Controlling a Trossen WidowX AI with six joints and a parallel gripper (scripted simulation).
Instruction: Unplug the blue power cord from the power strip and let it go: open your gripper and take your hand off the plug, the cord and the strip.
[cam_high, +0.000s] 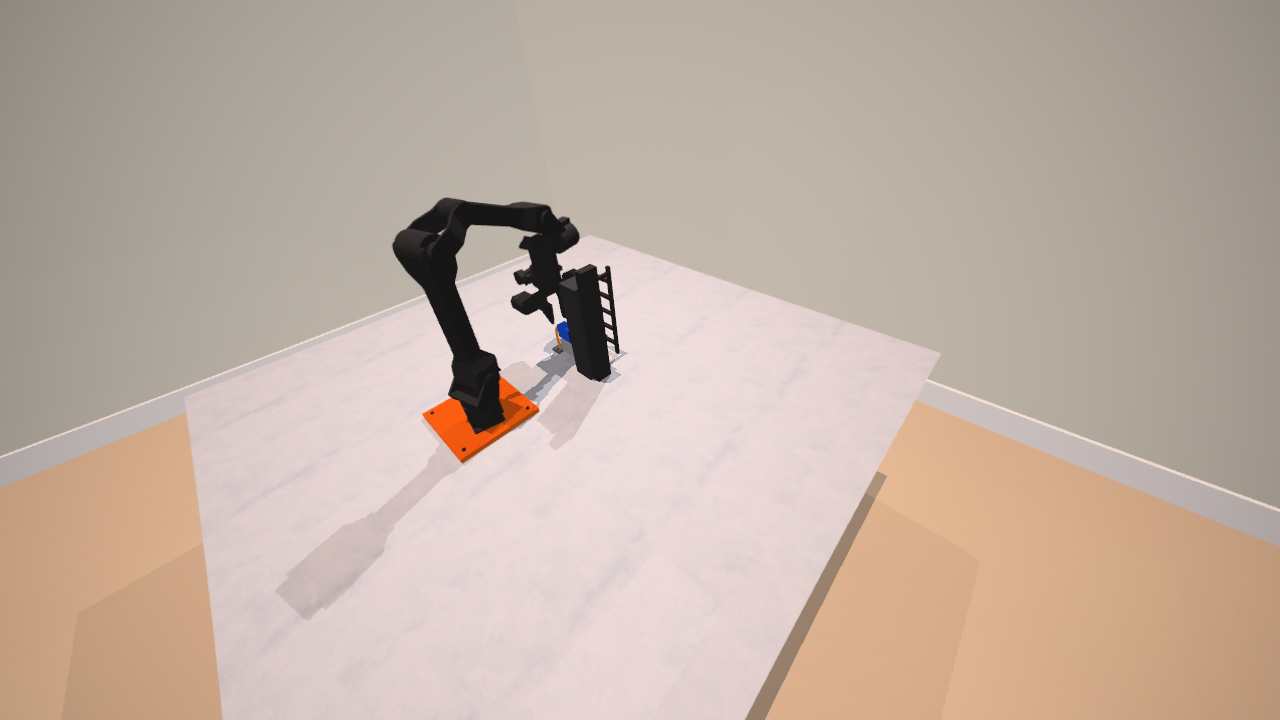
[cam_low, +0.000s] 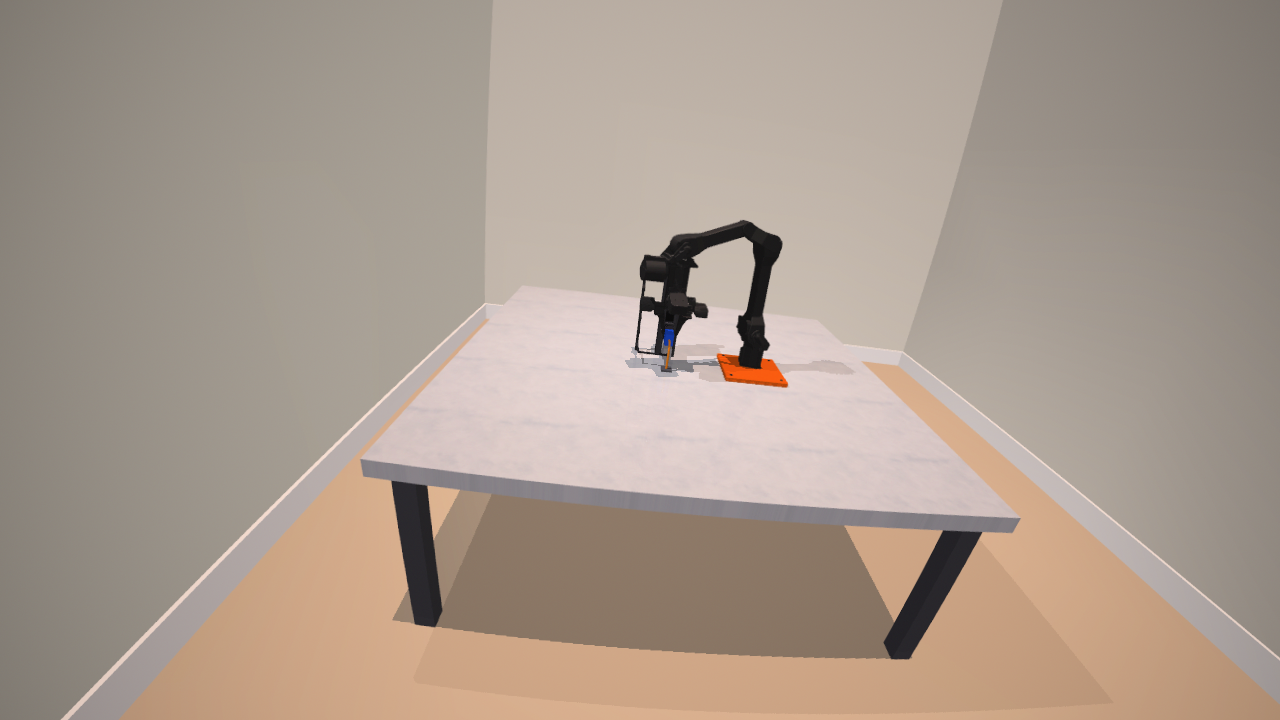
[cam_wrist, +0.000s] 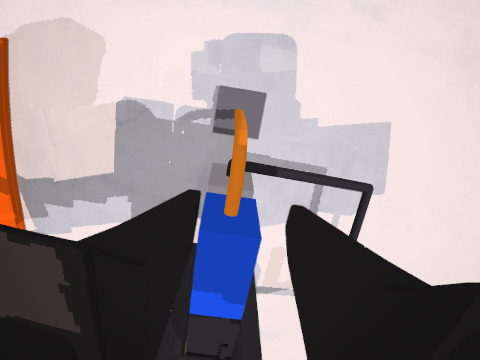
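My gripper tip is 5 cm to the left of the blue plug, 1 cm short of it and 1 cm above it.
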